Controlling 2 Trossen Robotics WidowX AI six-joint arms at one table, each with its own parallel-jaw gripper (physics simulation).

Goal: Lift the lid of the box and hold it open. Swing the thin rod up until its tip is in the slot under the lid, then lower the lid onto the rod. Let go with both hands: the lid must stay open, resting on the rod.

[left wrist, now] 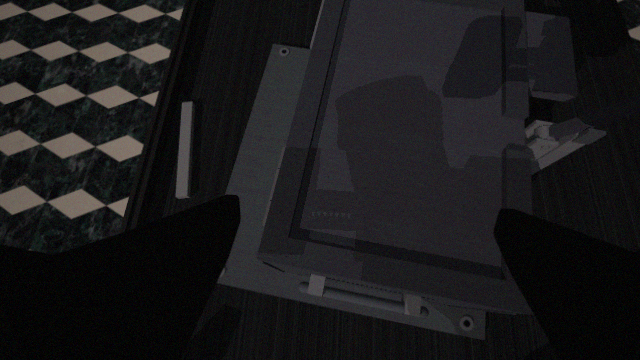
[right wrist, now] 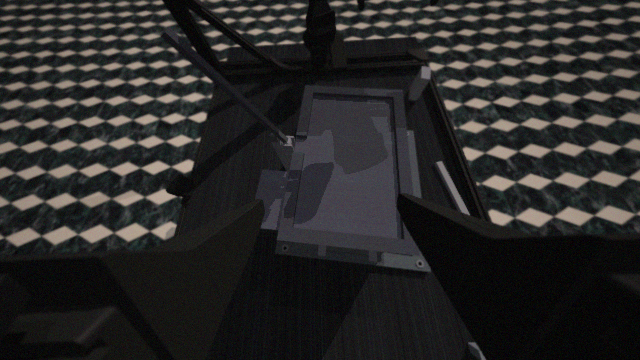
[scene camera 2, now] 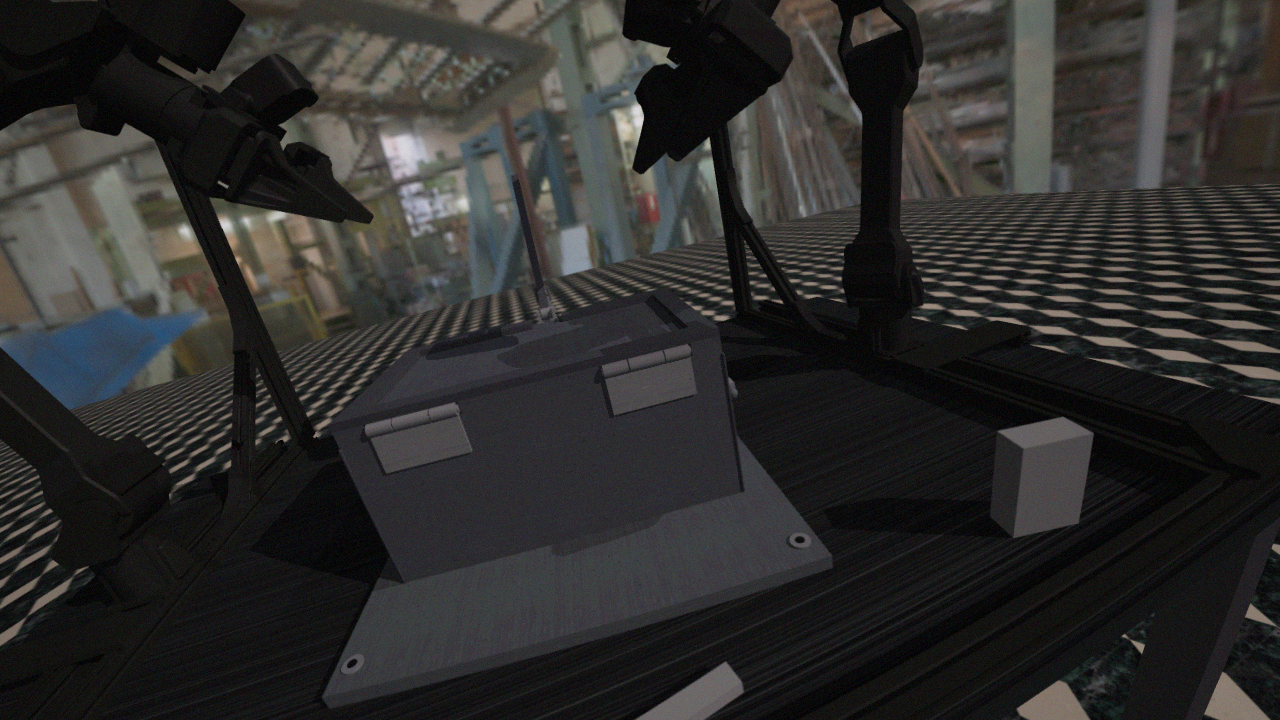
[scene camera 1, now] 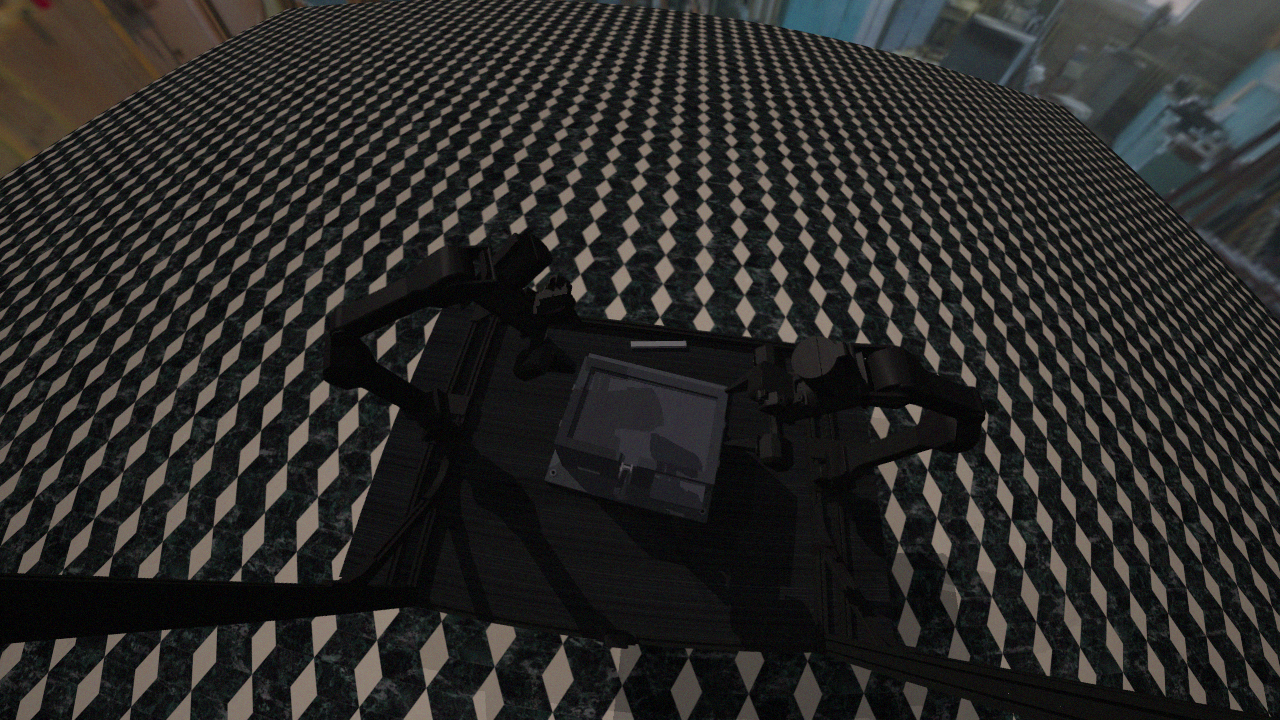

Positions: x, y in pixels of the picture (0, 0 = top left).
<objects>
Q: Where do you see a grey box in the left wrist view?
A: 261, 152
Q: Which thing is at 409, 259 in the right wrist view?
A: A grey box.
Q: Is my right gripper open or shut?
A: Open.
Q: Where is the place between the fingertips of my left gripper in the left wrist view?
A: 366, 214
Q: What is my left gripper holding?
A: Nothing.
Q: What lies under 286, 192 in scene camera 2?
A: My right gripper.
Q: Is my left gripper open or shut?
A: Open.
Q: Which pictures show the grey box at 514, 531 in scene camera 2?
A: The left wrist view, the right wrist view, scene camera 2 and scene camera 1: all of them.
</objects>
